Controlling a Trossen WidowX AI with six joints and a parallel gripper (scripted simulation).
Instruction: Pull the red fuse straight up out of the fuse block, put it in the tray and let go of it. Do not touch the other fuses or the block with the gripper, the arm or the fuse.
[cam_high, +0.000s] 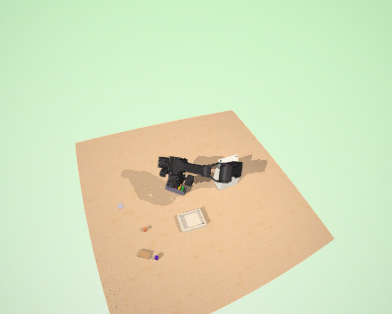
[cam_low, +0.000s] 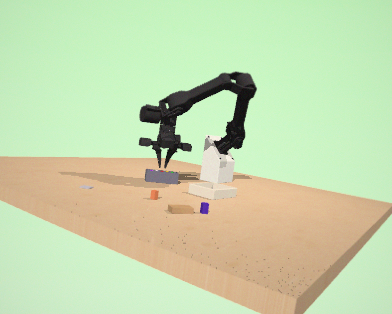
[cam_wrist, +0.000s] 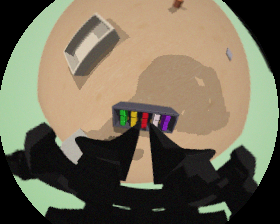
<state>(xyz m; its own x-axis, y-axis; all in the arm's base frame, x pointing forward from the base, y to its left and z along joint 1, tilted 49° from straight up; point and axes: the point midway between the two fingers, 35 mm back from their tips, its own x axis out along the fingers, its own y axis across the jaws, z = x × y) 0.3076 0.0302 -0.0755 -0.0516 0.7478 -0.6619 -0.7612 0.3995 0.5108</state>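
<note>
My gripper tip is 3 cm above the red fuse. From my gripper tip the other things lie so: white tray (22 cm to the left, 5 cm below, 1 cm behind); small orange cube (24 cm ahead, 20 cm to the left, 4 cm below); small grey plate (34 cm ahead, 5 cm below, 2 cm to the left).
</note>
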